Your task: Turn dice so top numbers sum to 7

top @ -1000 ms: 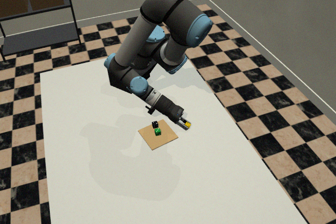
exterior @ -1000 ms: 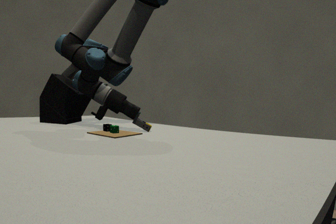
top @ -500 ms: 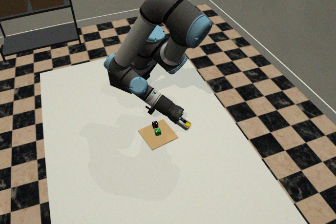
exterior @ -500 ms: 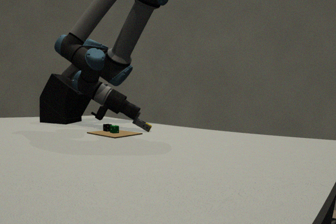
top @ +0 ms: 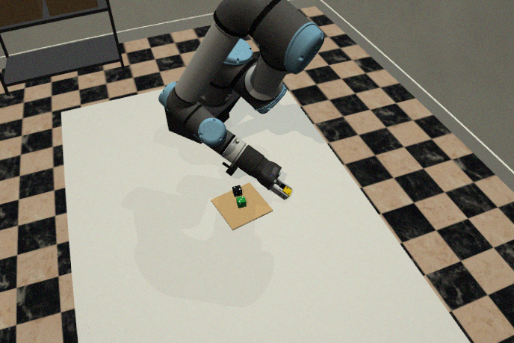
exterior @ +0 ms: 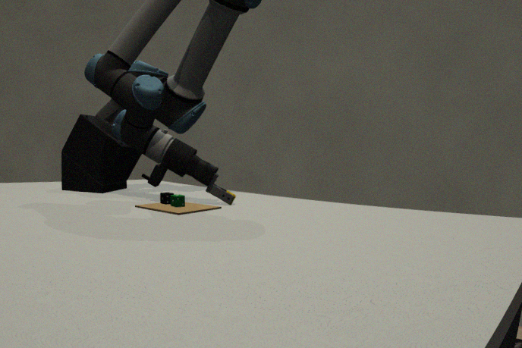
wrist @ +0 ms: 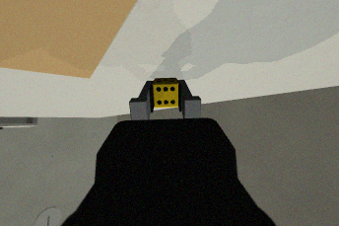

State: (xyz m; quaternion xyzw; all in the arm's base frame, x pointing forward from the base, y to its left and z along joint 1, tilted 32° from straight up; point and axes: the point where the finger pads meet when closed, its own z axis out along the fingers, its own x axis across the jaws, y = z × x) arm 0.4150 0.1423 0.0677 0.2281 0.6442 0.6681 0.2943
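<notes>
The yellow die is 1 cm to the left of my hand. From my hand the other things lie so: black die: 4 cm behind, 14 cm to the right; then tan mat: 1 cm ahead, 14 cm to the right, 2 cm below; then green die: 1 cm ahead, 14 cm to the right.
</notes>
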